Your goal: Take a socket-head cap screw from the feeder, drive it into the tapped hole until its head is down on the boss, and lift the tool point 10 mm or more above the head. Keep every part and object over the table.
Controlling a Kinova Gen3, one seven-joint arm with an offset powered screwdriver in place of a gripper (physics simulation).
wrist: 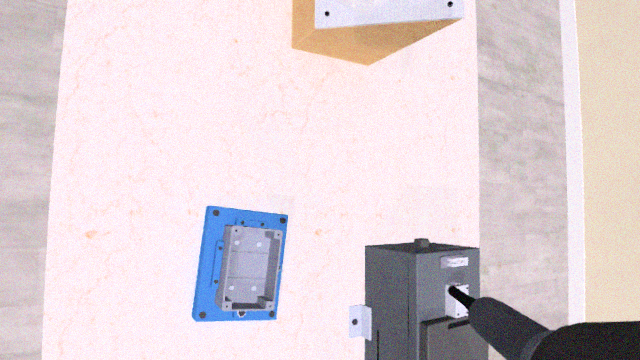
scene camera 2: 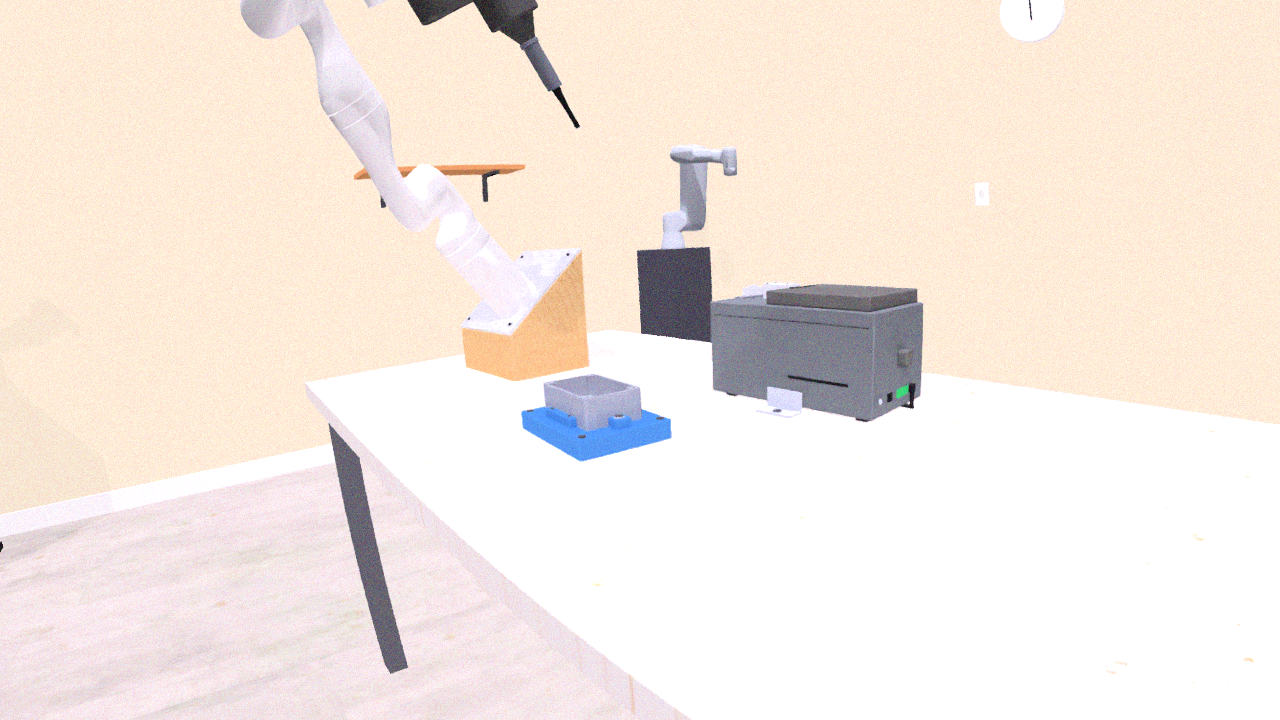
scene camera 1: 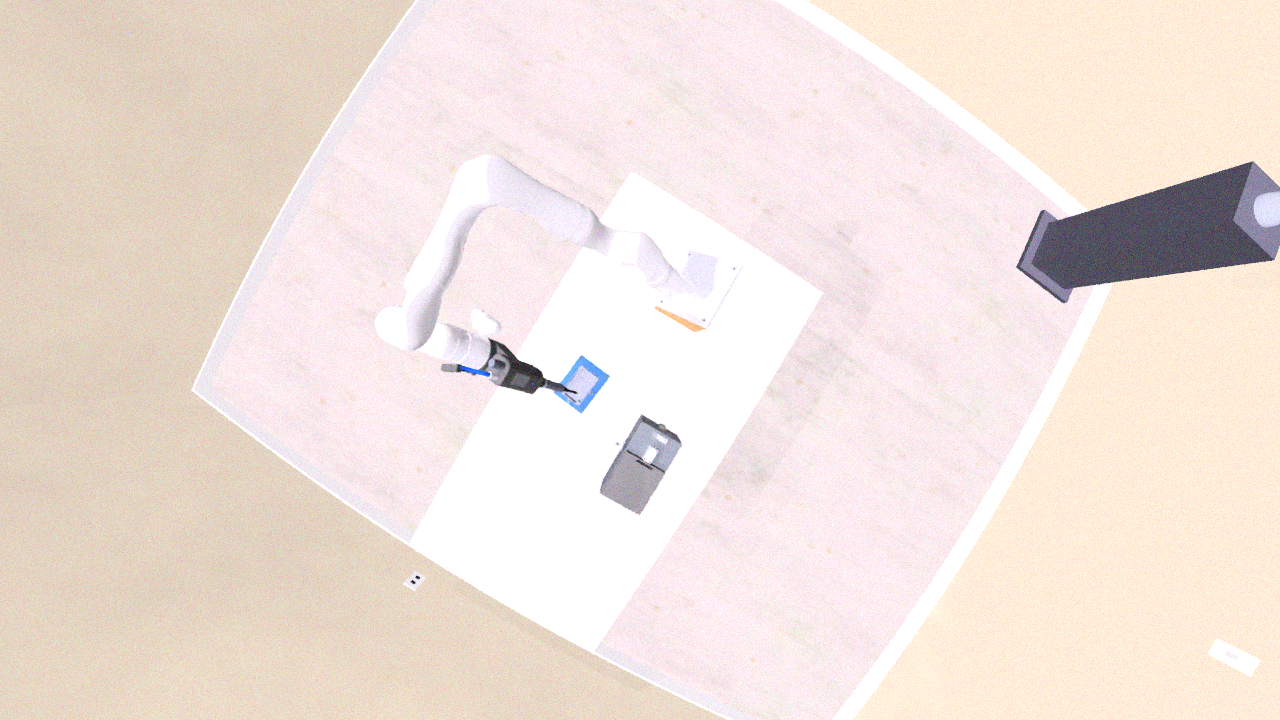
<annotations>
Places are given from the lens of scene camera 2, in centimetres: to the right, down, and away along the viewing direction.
blue fixture (scene camera 2: 605, 441): -4, 9, 72
dark grey feeder (scene camera 2: 749, 355): 16, -1, 90
The marked spots on the dark grey feeder and the blue fixture are 29 cm apart.
</annotations>
